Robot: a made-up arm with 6 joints. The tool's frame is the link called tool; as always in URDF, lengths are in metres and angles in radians.
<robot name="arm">
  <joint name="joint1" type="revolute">
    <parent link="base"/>
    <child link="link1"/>
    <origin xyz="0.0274 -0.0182 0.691"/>
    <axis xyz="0 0 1"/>
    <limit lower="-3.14" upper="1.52"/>
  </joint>
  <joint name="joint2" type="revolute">
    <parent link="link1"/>
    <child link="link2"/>
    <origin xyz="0.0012 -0.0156 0.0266" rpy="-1.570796 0 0"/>
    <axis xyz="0 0 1"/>
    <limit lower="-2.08" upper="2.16"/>
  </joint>
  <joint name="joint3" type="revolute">
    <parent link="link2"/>
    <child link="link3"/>
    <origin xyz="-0.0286 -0.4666 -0.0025" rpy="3.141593 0 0"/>
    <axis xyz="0 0 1"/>
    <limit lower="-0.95" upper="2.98"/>
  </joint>
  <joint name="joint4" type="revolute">
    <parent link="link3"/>
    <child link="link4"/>
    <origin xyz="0.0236 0.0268 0.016" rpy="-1.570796 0 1.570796"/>
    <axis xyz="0 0 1"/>
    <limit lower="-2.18" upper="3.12"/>
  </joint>
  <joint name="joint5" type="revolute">
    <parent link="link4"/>
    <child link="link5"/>
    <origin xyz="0.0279 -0.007 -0.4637" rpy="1.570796 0 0"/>
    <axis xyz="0 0 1"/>
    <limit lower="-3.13" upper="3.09"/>
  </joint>
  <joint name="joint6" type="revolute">
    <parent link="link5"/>
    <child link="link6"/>
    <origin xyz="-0.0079 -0.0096 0.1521" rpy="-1.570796 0 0"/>
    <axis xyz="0 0 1"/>
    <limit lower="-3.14" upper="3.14"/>
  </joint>
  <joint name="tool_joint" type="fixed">
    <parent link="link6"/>
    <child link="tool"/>
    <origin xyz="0.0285 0.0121 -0.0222" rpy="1.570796 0 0"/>
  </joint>
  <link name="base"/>
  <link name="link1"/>
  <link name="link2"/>
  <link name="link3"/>
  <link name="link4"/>
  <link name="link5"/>
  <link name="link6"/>
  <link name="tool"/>
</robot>
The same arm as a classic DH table. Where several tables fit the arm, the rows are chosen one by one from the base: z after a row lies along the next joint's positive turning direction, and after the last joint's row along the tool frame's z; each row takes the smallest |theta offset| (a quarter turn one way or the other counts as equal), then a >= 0, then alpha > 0; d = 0 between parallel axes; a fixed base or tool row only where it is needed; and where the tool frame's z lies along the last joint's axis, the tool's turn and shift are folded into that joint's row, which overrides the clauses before.
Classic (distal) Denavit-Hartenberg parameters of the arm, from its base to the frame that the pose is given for. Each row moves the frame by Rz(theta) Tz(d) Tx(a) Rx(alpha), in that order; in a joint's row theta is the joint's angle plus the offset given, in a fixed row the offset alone. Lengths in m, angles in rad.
base (fixed): a 0.0329, alpha 0.0000, d 0.0000, theta_offset -0.5863
joint1: a 0.0012, alpha -1.5708, d 0.7176, theta_offset 0.5863
joint2: a -0.4675, alpha 3.1416, d 0.0000, theta_offset 1.5096
joint3: a -0.0268, alpha 1.5708, d 0.0341, theta_offset -0.0612
joint4: a -0.0279, alpha -1.5708, d -0.4873, theta_offset 0.0000
joint5: a 0.0079, alpha 1.5708, d 0.1591, theta_offset 0.0000
joint6: a -0.0285, alpha -1.5708, d -0.0318, theta_offset 0.0000
tool (fixed): a 0.0000, alpha 0.0000, d -0.0121, theta_offset 3.1416
Joint limits (rad, base to tool): -3.1400..1.5200 -2.0800..2.1600 -0.9500..2.9800 -2.1800..3.1200 -3.1300..3.0900 -3.1400..3.1400

